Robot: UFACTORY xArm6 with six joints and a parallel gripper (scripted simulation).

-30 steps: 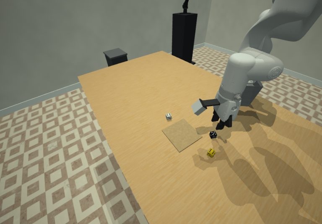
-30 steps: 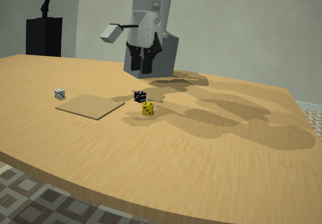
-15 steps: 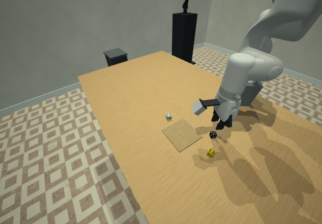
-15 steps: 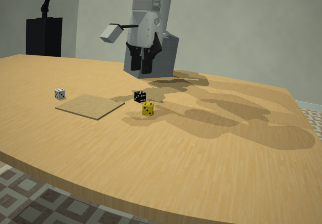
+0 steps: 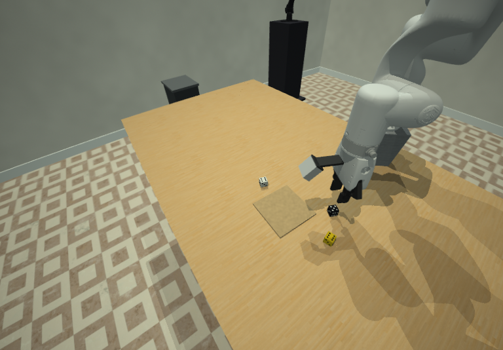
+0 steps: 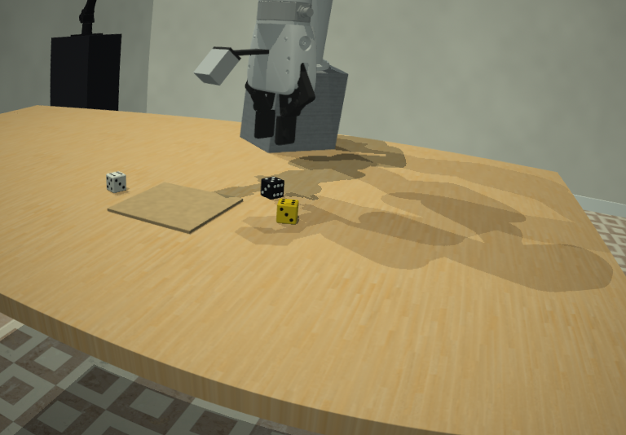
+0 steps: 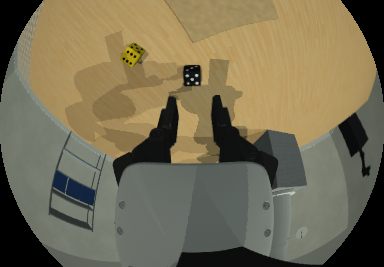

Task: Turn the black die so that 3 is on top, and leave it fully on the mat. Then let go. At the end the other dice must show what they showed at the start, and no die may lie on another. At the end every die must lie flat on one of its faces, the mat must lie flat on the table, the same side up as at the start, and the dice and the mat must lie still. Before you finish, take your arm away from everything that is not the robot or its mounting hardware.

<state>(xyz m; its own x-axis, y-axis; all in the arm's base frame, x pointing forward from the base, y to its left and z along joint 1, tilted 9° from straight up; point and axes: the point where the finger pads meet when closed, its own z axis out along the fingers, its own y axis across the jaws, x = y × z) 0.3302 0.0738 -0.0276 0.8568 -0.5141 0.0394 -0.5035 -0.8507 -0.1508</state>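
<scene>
Right now the black die is 90 mm below my hand. Also, from my hand: yellow die (90 mm below, 80 mm ahead, 50 mm to the left); then tan mat (110 mm ahead, 100 mm to the right, 100 mm below); then white die (220 mm to the right, 90 mm below, 90 mm ahead).
</scene>
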